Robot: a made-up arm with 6 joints.
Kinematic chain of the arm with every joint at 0, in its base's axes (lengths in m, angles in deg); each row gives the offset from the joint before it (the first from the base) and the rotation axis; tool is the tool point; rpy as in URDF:
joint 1: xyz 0 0 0.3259 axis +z
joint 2: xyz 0 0 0 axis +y
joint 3: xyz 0.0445 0 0.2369 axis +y
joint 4: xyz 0.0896 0 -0.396 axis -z
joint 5: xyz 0 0 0 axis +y
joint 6: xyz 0.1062 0 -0.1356 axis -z
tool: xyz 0 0 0 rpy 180 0 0
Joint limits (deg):
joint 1: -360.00..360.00
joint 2: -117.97..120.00
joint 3: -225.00..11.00
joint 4: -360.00..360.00
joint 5: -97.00..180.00
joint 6: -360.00..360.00
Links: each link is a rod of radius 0.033 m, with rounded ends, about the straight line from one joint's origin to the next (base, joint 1, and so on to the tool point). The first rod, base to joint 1, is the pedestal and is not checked.
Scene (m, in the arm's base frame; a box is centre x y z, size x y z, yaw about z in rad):
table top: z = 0
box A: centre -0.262 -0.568 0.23 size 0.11 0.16 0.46 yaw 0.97
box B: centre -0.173 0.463 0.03 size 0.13 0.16 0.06 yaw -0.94
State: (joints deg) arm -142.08 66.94 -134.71 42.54 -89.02 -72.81
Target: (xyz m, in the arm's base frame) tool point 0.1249 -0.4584 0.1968
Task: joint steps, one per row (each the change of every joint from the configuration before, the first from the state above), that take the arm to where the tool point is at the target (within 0.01 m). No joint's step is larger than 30 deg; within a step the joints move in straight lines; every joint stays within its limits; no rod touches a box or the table.
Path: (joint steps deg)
1: 3.38 -10.73 -2.29 28.98 1.38 -9.58
2: 3.39 -10.73 -2.30 28.98 1.37 -9.57
3: 3.38 -10.73 -2.29 28.98 1.38 -9.58
4: 3.38 -10.73 -2.30 28.98 1.38 -9.58
5: 3.38 -10.73 -2.29 28.98 1.37 -9.57
6: 12.73 9.62 12.73 -24.80 -2.97 9.57
7: 12.73 9.61 12.73 -24.79 -2.97 9.58
8: 12.73 9.62 12.73 -24.80 -2.97 9.58
9: 12.73 9.61 12.72 -24.80 -2.98 9.57
10: 12.73 9.62 12.73 -24.79 -2.97 9.58

